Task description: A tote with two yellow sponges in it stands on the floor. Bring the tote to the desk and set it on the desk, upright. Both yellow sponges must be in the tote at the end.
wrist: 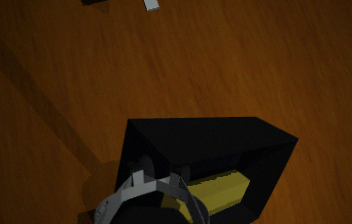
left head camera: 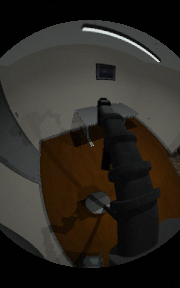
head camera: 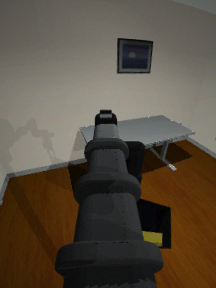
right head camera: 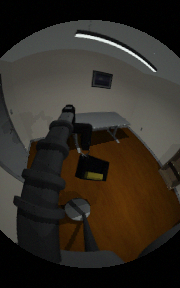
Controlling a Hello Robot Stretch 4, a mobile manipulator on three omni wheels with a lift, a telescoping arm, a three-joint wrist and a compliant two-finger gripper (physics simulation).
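Frame: origin at the robot's base, x right, y ahead, z up, level; metres.
Where they show: gripper, fingertip midpoint: (wrist: pixel 157 169) (right head camera: pixel 83 158); robot's base, link origin: (left head camera: pixel 97 201) (right head camera: pixel 77 208).
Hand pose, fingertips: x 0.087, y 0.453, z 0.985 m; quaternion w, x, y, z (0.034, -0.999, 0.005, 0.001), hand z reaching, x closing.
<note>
Each offset is from my fingertips to the centre of the thing. Level surfaces: height alone.
A black tote @(dz -0.111, dx +0.090, dy -0.037 m) (head camera: pixel 157 215) (right head camera: pixel 100 164) (wrist: pixel 210 140) hangs above the floor, open side up, in front of the desk. A yellow sponge @(dz -0.154, dx +0.062, dy -0.084 m) (head camera: pixel 153 238) (right head camera: pixel 94 176) (wrist: pixel 220 192) lies in it. A darker yellow patch beside it in the wrist view is partly behind the gripper; I cannot tell whether it is the second sponge. My gripper (right head camera: pixel 86 154) (wrist: pixel 157 169) is shut on the tote's wall, at its left side in the wrist view. The arm hides the gripper in the head view. The grey desk @(dz -0.293 m) (head camera: pixel 145 129) (left head camera: pixel 86 116) (right head camera: pixel 105 119) stands by the wall beyond the arm.
My thick dark arm (head camera: pixel 107 215) (left head camera: pixel 132 185) (right head camera: pixel 42 185) reaches toward the desk and covers part of it. A desk foot (wrist: pixel 151 4) shows at the top of the wrist view. A brown box (right head camera: pixel 171 176) stands at the far right. A picture (head camera: pixel 135 55) hangs above the desk.
</note>
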